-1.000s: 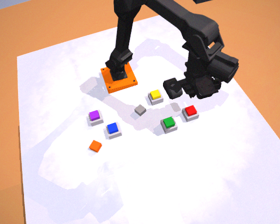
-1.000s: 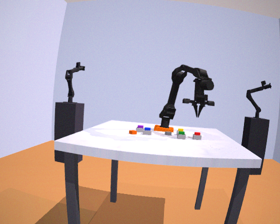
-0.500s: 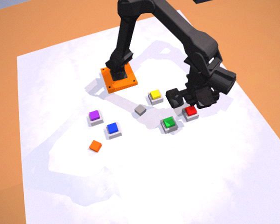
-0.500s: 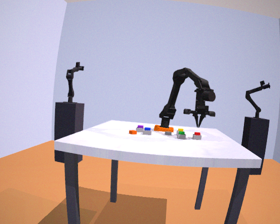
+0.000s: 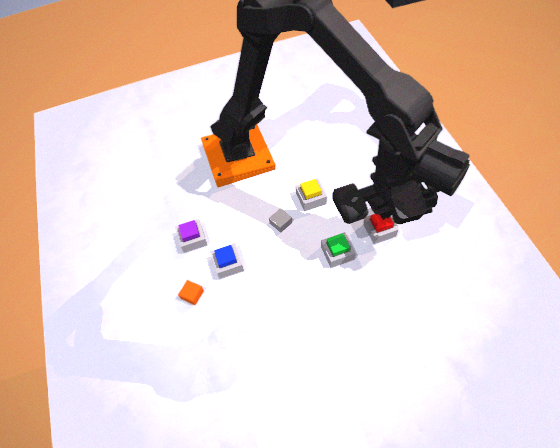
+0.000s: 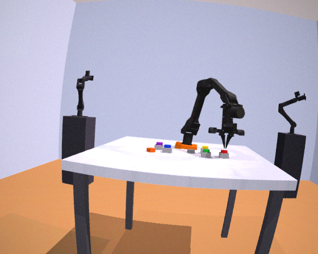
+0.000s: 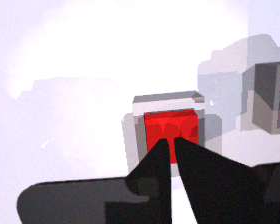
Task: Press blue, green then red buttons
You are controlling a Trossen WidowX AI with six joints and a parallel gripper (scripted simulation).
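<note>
The red button lies 2 cm below my gripper tip. Also, from my gripper tip: green button (10 cm to the right, 2 cm below, 1 cm ahead); then yellow button (12 cm behind, 10 cm to the right, 2 cm below); then grey block (17 cm to the right, 9 cm behind, 4 cm below).
</note>
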